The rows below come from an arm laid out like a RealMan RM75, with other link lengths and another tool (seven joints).
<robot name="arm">
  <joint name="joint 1" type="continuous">
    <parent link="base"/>
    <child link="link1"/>
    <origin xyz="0 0 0.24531" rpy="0 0 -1.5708"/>
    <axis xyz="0 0 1"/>
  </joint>
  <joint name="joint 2" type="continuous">
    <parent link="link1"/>
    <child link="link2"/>
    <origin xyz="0 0 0" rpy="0 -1.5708 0"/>
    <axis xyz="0 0 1"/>
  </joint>
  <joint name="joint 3" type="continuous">
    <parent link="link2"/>
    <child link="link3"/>
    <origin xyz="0.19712 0 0" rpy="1.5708 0 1.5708"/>
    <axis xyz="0 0 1"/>
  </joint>
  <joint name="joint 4" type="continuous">
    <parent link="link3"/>
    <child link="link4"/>
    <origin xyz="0 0 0" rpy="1.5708 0 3.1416"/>
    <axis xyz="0 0 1"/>
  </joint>
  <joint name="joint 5" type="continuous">
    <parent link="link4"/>
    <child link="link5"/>
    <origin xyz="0 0.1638 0" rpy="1.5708 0 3.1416"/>
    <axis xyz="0 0 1"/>
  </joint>
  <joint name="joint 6" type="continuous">
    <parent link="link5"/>
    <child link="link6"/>
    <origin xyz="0 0 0" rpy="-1.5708 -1.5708 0"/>
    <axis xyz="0 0 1"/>
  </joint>
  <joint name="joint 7" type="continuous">
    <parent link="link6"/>
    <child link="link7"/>
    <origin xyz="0.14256 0 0" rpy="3.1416 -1.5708 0"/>
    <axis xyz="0 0 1"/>
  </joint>
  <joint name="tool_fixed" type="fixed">
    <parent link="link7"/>
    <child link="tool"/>
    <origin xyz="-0.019 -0.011 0.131" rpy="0 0.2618 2.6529"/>
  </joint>
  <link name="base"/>
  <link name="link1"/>
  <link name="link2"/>
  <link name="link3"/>
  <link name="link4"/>
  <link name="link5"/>
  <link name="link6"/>
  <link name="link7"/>
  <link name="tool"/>
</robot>
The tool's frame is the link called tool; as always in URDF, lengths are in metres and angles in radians. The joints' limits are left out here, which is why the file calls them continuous.
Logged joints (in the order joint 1, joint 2, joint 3, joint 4, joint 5, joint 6, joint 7), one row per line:
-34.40, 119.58, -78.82, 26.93, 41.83, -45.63, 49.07
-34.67, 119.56, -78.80, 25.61, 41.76, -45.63, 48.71
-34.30, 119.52, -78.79, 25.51, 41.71, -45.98, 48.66
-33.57, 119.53, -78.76, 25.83, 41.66, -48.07, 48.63
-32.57, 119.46, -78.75, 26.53, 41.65, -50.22, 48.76
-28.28, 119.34, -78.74, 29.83, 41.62, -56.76, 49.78
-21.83, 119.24, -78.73, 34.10, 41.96, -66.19, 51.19
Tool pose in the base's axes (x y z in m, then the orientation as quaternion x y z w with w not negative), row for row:
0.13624, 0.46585, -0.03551, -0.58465, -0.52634, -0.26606, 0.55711
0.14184, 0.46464, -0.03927, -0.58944, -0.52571, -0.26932, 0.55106
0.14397, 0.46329, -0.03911, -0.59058, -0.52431, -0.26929, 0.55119
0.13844, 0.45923, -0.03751, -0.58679, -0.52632, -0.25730, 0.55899
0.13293, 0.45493, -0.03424, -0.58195, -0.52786, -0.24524, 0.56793
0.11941, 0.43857, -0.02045, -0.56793, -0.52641, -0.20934, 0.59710
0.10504, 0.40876, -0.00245, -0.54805, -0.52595, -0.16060, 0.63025
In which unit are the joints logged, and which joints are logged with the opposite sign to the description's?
The joints are logged in degrees. Opposite sign: joint 1, joint 4, joint 5.
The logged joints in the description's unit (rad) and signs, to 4 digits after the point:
0.6004, 2.0871, -1.3757, -0.4700, -0.7301, -0.7964, 0.8564
0.6051, 2.0867, -1.3753, -0.4470, -0.7288, -0.7964, 0.8501
0.5986, 2.0860, -1.3751, -0.4452, -0.7280, -0.8025, 0.8493
0.5859, 2.0862, -1.3746, -0.4508, -0.7271, -0.8390, 0.8488
0.5685, 2.0850, -1.3744, -0.4630, -0.7269, -0.8765, 0.8510
0.4936, 2.0829, -1.3743, -0.5206, -0.7264, -0.9906, 0.8688
0.3810, 2.0811, -1.3741, -0.5952, -0.7323, -1.1552, 0.8934

